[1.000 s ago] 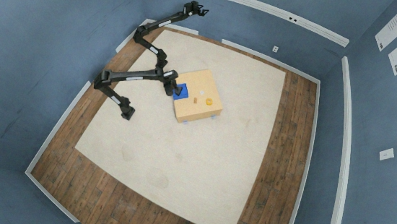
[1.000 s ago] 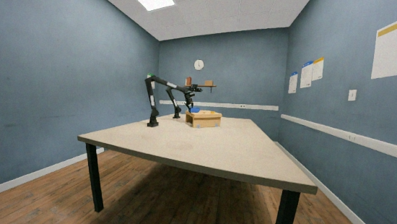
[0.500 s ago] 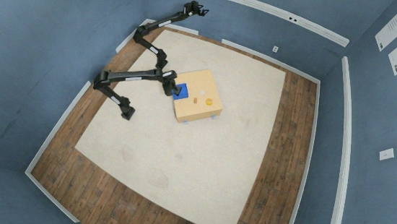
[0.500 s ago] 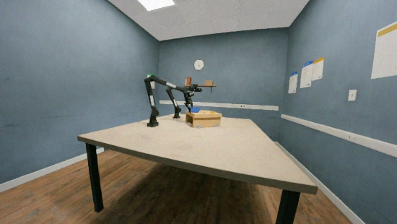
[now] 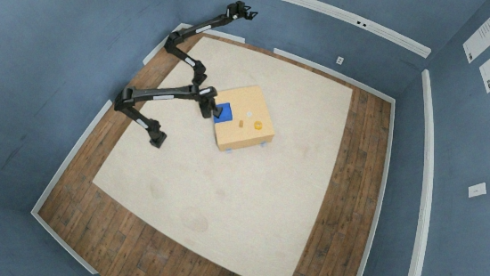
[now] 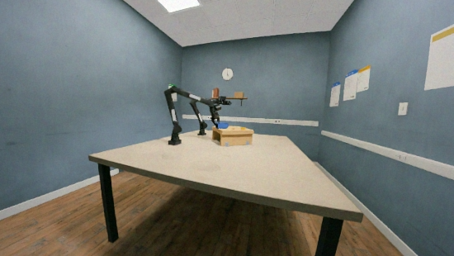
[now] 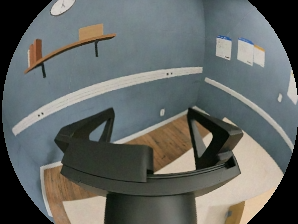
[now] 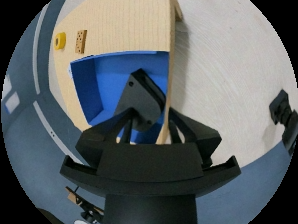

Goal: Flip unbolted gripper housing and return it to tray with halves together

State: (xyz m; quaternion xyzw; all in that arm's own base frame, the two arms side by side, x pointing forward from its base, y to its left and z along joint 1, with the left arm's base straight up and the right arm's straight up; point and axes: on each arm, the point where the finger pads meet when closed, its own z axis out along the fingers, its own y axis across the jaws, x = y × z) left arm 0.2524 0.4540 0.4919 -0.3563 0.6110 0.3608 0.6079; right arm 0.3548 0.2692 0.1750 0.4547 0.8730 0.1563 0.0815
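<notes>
My right gripper is now 5 cm short of the blue tray, 2 cm to the right of it and 2 cm above it. From my right hand the other things lie so: brown block 19 cm ahead, 4 cm below.
</notes>
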